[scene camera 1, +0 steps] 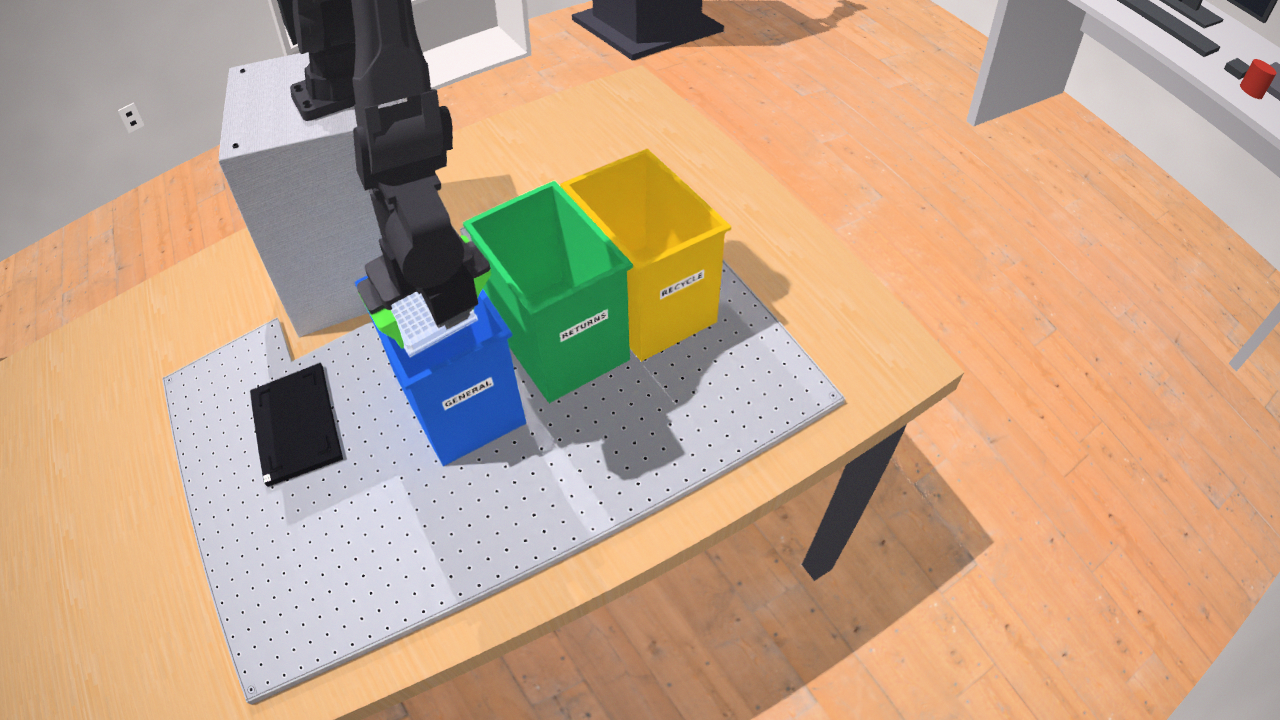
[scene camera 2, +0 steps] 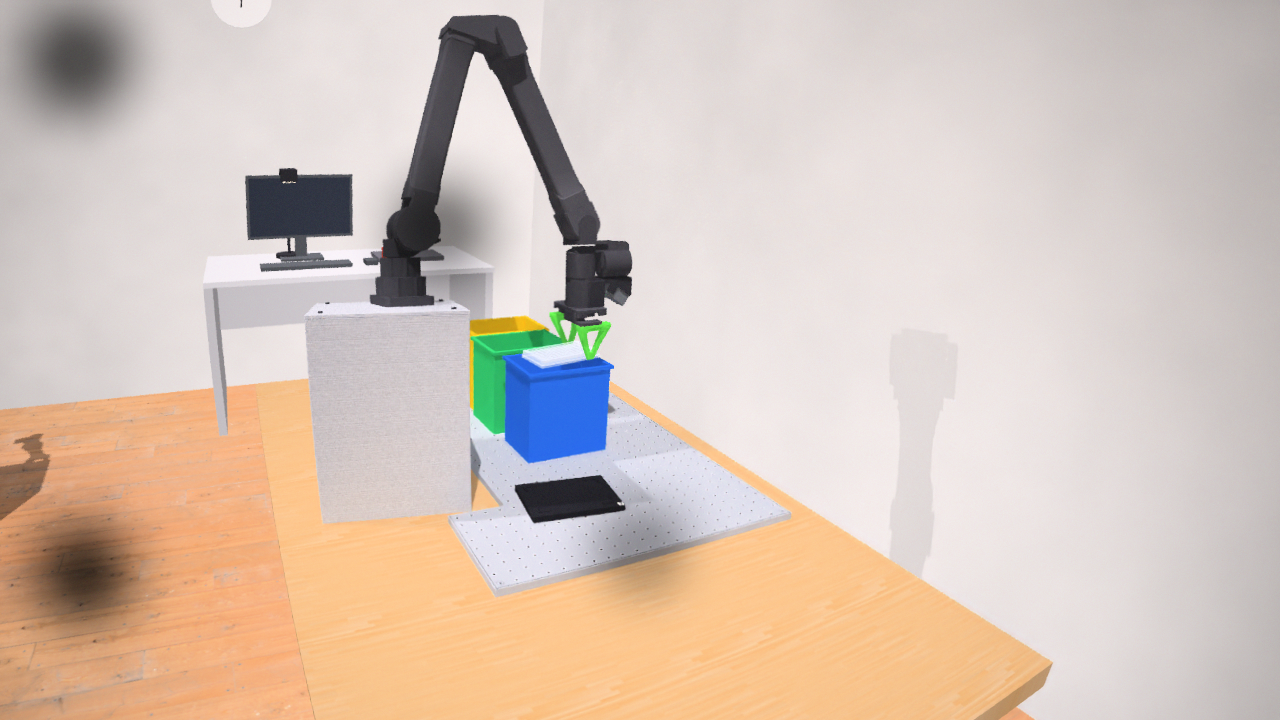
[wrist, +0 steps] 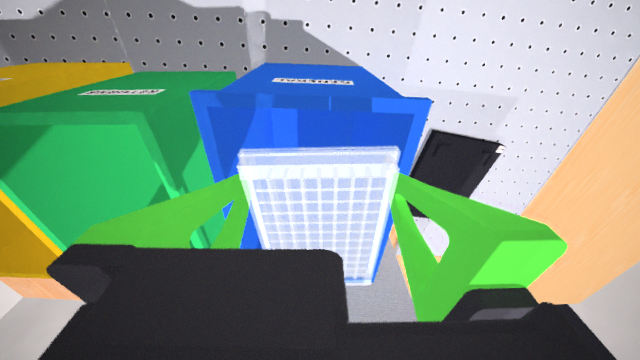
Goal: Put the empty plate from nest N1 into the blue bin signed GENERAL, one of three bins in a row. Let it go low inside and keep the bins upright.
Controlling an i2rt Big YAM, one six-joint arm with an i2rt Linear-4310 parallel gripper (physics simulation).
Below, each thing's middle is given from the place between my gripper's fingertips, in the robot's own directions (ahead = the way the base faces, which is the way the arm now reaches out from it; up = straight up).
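The blue general bin (scene camera 1: 463, 390) has my hand 10 cm above it, 4 cm past it and 1 cm to the right of it. Counting from my hand, the white gridded plate (scene camera 1: 418, 330) is 4 cm behind, while the green returns bin (scene camera 1: 559, 283) sits 16 cm to the left of my hand, 5 cm behind it and 10 cm below it. The black nest (scene camera 1: 295, 415) is 19 cm below my hand, 21 cm to the right of it and 13 cm behind it.
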